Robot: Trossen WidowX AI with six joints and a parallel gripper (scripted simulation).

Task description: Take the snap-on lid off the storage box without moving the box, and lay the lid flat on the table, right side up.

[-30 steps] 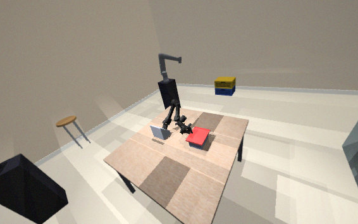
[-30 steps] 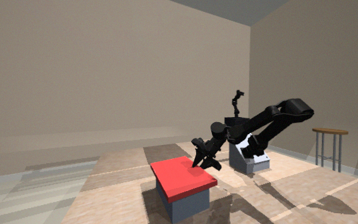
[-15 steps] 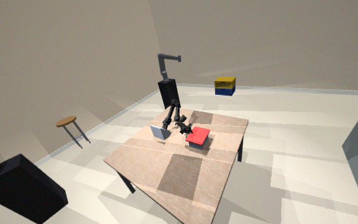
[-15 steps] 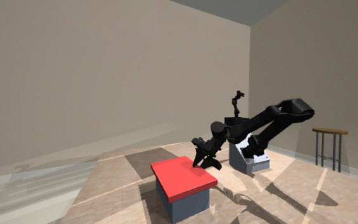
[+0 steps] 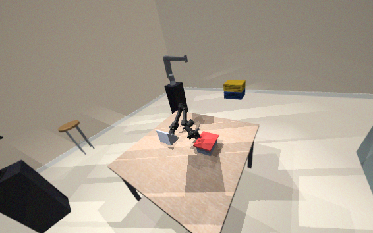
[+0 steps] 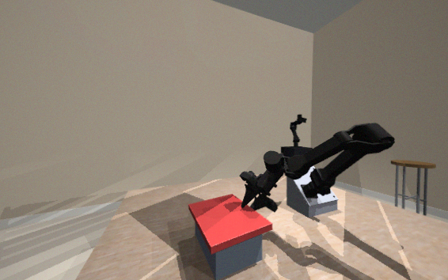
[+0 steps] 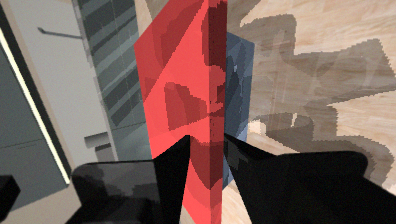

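The lid is 8 cm ahead of my gripper tip and 1 cm to the left of it. The rest, counted from my gripper tip: storage box 8 cm ahead, 5 cm below, 1 cm to the left.
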